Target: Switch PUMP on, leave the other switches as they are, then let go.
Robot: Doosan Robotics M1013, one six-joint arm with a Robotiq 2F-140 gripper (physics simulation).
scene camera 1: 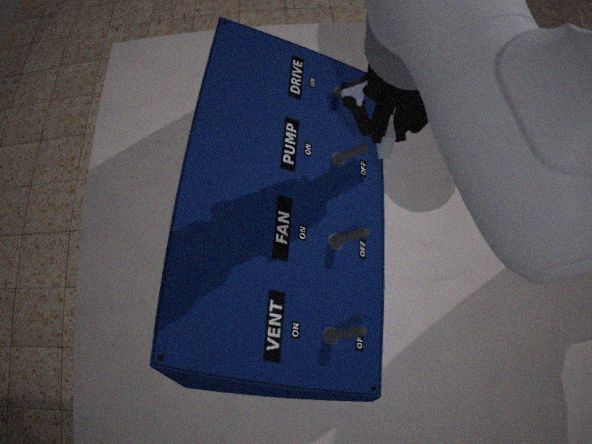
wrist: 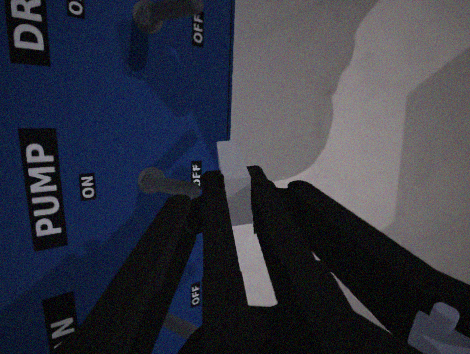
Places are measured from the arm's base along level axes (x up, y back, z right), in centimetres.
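Where they show: gripper, fingertip midpoint: (scene camera 1: 382, 148) (wrist: 227, 158).
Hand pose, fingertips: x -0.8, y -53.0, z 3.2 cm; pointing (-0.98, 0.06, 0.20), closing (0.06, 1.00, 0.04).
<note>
Things, the pixels of their centre, and the offset from my fingertips. Level surfaces: height alone.
- blue panel, body centre: (wrist: 77, 236) (scene camera 1: 281, 205) dx -3.6, dy -13.8, dz -6.7 cm
- PUMP lever, body centre: (wrist: 172, 186) (scene camera 1: 352, 152) dx +1.2, dy -4.4, dz -1.5 cm
- PUMP label, body centre: (wrist: 44, 191) (scene camera 1: 290, 143) dx +2.4, dy -12.6, dz -0.8 cm
- FAN lever, body centre: (wrist: 174, 323) (scene camera 1: 351, 235) dx +1.2, dy -5.5, dz -13.5 cm
- VENT lever, body centre: (scene camera 1: 347, 332) dx +1.2, dy -6.5, dz -25.4 cm
- DRIVE lever, body centre: (wrist: 171, 8) dx +1.2, dy -3.3, dz +10.4 cm
- pale surface, surface height: dx -10.0 cm
The blue panel (scene camera 1: 240, 75) (wrist: 100, 110) carries labelled grey lever switches. The PUMP lever (scene camera 1: 350, 155) (wrist: 170, 185) leans to its OFF side, away from the PUMP label (scene camera 1: 290, 144) (wrist: 42, 189). The FAN lever (scene camera 1: 349, 238) (wrist: 180, 325) and VENT lever (scene camera 1: 345, 333) also lean to OFF. The DRIVE lever (wrist: 170, 12) leans to OFF in the wrist view; the gripper partly hides it in the scene view. My gripper (scene camera 1: 386, 149) (wrist: 227, 158) is shut and empty, its tips beside the free end of the PUMP lever, by the panel's OFF-side edge. Contact cannot be told.
The white arm (scene camera 1: 480, 150) stands over the right side of the scene view. The panel rests on a pale surface (scene camera 1: 115, 350) (wrist: 280, 75), with a tiled floor (scene camera 1: 40, 200) at the left. The arm's shadow crosses the panel between the PUMP and VENT labels.
</note>
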